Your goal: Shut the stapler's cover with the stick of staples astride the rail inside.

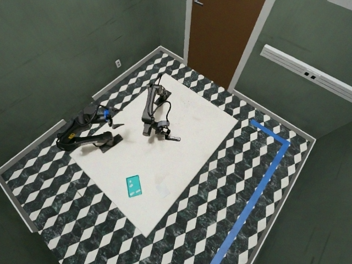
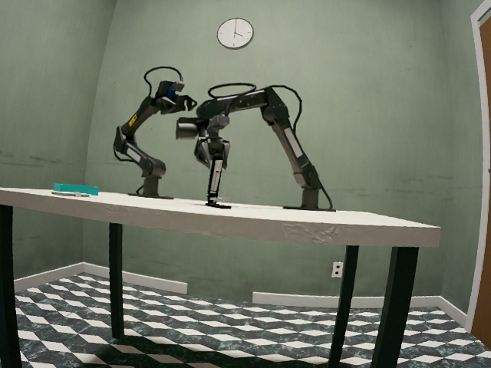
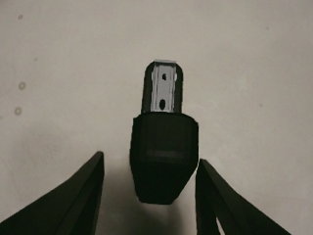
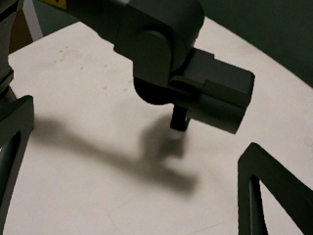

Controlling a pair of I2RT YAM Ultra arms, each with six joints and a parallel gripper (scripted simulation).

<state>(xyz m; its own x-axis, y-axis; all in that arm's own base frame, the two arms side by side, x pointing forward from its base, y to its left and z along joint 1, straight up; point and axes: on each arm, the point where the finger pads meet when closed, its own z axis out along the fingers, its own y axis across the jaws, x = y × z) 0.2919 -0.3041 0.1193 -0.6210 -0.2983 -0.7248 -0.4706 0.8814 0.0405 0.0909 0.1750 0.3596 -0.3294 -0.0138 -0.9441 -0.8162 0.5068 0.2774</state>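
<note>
Right now the stapler cover is 3 cm below my left hand. Round my left hand: black stapler (2 cm ahead, 1 cm to the left, 7 cm below); then teal box (8 cm ahead, 47 cm to the right, 11 cm below).
</note>
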